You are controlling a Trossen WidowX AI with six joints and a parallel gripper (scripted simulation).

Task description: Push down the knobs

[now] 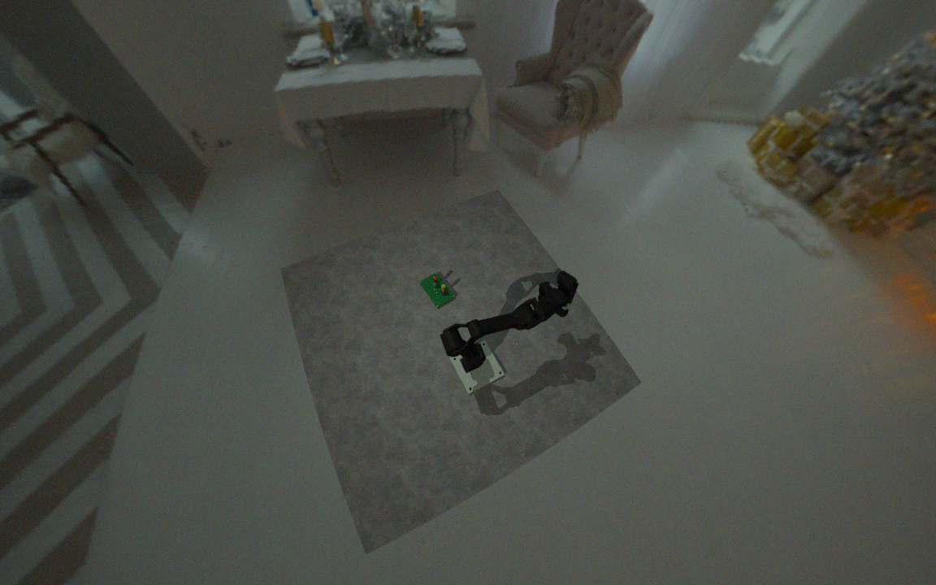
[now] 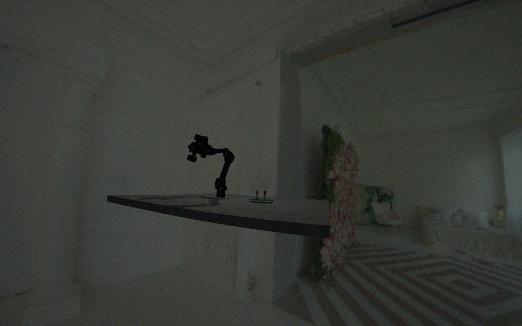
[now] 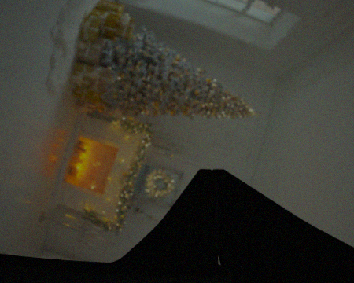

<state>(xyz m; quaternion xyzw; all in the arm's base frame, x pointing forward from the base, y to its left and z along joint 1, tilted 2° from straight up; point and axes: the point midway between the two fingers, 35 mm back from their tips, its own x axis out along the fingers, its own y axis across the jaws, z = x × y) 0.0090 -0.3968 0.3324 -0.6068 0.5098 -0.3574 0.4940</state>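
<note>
Right now the yellow knob is 390 mm to the left of my gripper tip, 320 mm ahead of it and 280 mm below it.
</note>
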